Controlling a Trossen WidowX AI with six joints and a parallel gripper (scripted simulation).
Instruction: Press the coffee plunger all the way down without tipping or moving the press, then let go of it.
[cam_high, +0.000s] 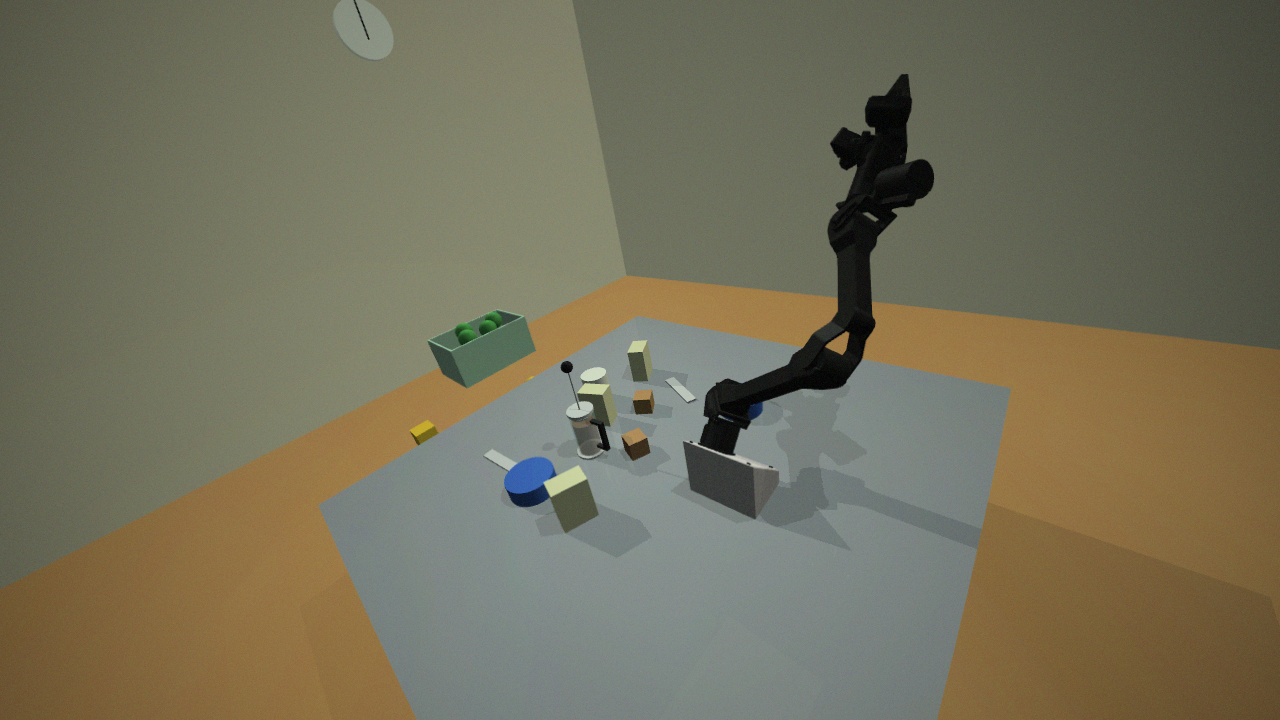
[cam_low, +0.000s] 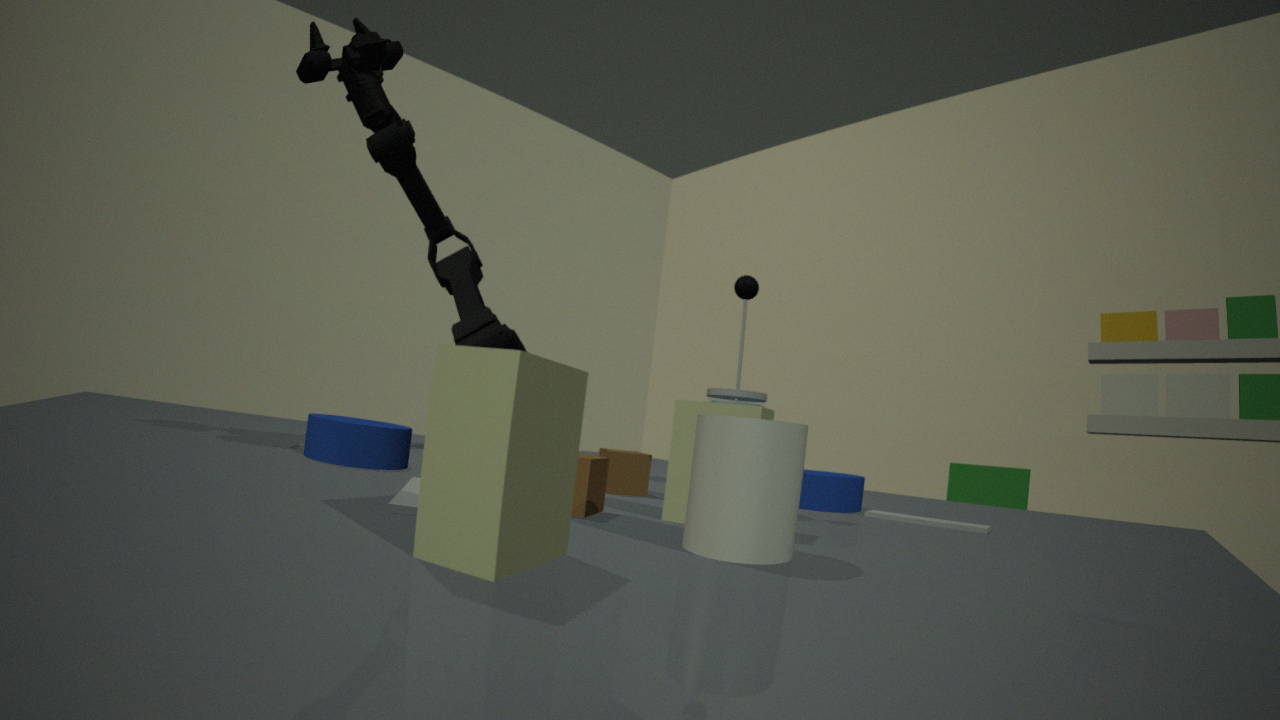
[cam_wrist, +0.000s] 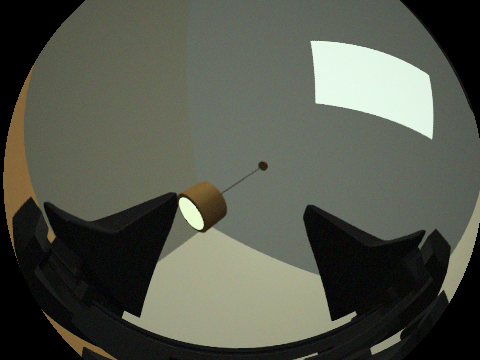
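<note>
Right now my gripper tip is 570 mm above the coffee press, 560 mm short of it and 430 mm to the right of it.
</note>
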